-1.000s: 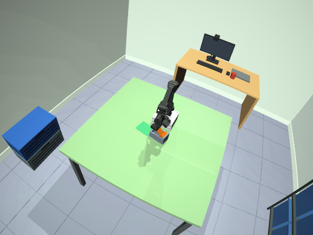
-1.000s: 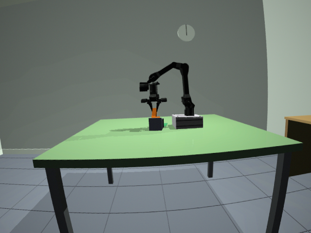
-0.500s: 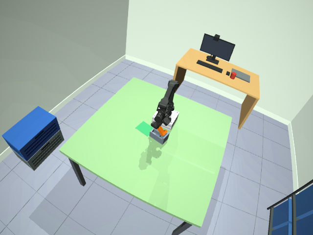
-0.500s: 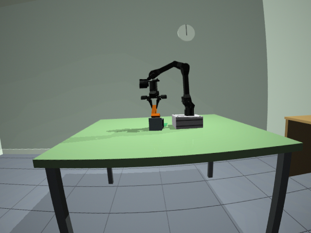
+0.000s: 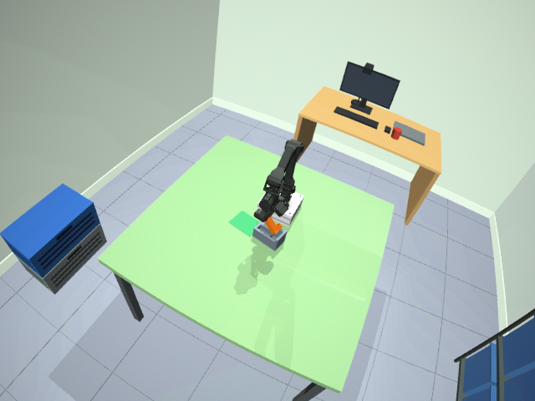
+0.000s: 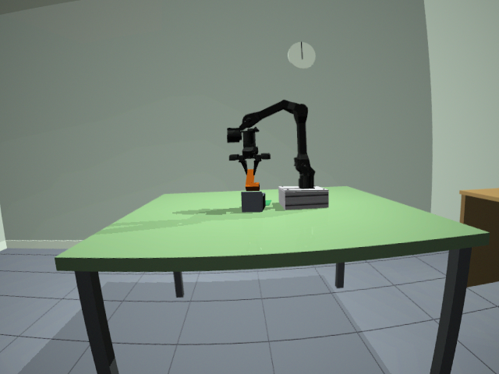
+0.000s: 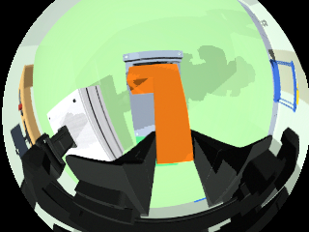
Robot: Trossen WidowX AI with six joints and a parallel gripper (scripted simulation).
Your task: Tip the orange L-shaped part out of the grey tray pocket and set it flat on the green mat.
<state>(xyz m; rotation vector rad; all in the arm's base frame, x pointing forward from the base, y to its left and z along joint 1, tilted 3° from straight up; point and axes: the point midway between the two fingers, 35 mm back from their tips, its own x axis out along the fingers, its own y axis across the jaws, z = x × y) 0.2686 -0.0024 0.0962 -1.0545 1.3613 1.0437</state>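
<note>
The green mat is 170 mm below my gripper tip, 130 mm to the right of it and 40 mm behind it. Also, from my gripper tip: orange L-shaped part 40 mm to the left, 30 mm below, 10 mm behind.
</note>
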